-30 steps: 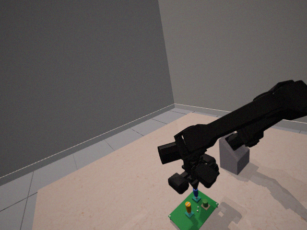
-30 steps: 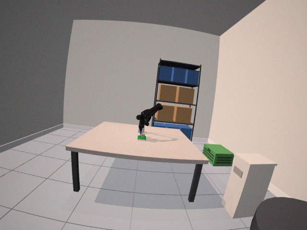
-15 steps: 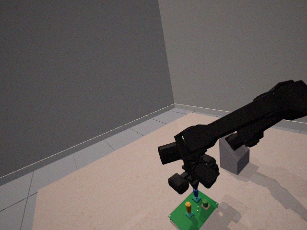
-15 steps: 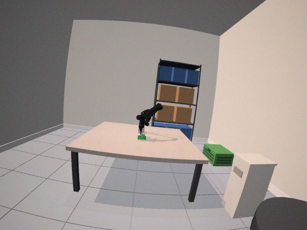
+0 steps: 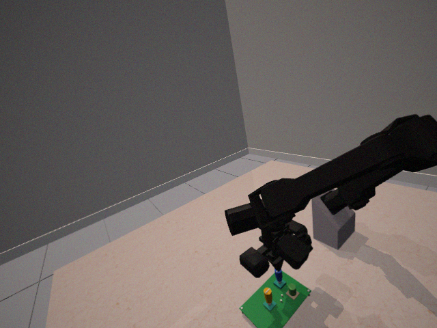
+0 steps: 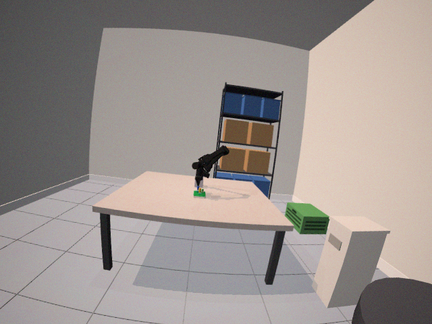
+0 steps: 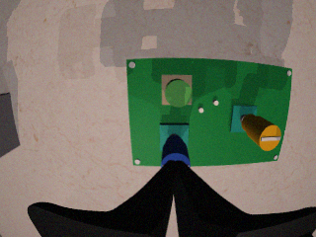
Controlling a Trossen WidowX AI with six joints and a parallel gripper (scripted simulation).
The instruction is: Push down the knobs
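Now: gripper tip 10 mm above the blue knob.
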